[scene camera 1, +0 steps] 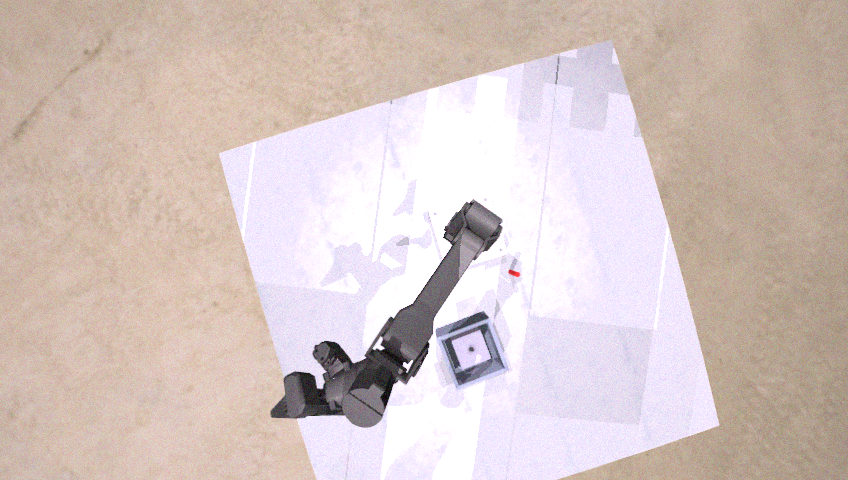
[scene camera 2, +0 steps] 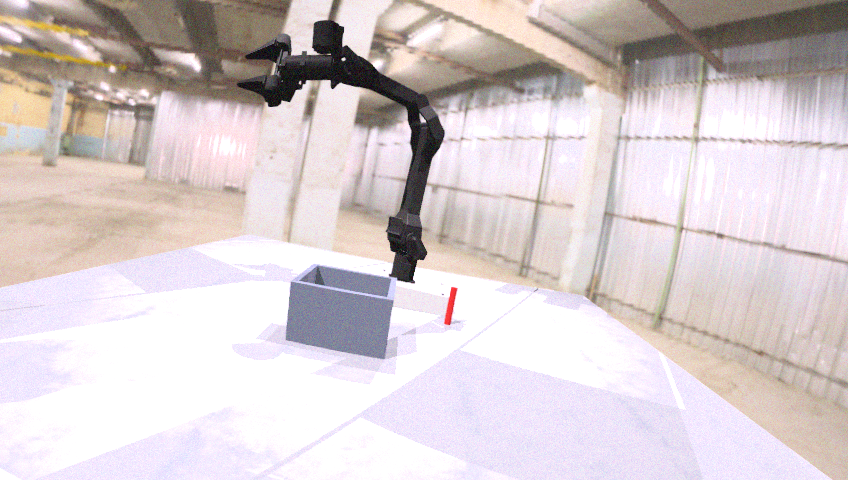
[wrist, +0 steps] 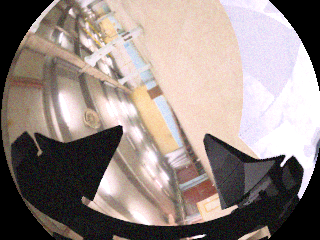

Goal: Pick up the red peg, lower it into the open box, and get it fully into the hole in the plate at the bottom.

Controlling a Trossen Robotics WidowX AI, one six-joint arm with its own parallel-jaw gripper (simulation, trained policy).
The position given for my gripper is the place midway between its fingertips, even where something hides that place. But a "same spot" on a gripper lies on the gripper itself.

my gripper: scene camera 1; scene camera 2 241, 70; wrist
same spot on my gripper: (scene camera 1: 324, 409) = (wrist: 216, 164)
